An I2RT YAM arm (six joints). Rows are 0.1 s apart.
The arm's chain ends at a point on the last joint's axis. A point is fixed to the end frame.
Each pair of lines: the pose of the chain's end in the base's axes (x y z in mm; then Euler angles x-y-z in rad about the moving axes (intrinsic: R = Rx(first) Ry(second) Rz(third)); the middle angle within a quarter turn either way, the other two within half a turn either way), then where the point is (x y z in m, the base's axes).
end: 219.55, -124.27, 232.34, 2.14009, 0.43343, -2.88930
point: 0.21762 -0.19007 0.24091
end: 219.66, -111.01, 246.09, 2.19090, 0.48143, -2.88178
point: 0.21989 -0.17721 0.25106
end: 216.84, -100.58, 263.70, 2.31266, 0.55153, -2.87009
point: 0.22022 -0.16680 0.26031
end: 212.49, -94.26, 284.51, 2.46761, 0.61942, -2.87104
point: 0.21936 -0.15894 0.27124
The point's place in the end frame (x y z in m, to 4 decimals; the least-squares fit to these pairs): 0.0117 -0.0471 0.0453
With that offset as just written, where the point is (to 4 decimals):
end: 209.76, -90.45, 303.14, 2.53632, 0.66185, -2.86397
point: 0.2185 -0.1538 0.2855
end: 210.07, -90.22, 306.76, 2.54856, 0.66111, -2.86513
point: 0.2189 -0.1534 0.2884
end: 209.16, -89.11, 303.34, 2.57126, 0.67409, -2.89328
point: 0.2195 -0.1520 0.2846
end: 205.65, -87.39, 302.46, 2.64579, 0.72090, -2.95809
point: 0.2205 -0.1487 0.2819
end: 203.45, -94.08, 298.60, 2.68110, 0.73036, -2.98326
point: 0.2195 -0.1547 0.2769
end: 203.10, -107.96, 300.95, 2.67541, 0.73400, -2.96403
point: 0.2187 -0.1686 0.2789
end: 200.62, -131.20, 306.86, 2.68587, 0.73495, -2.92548
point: 0.2150 -0.1914 0.2829
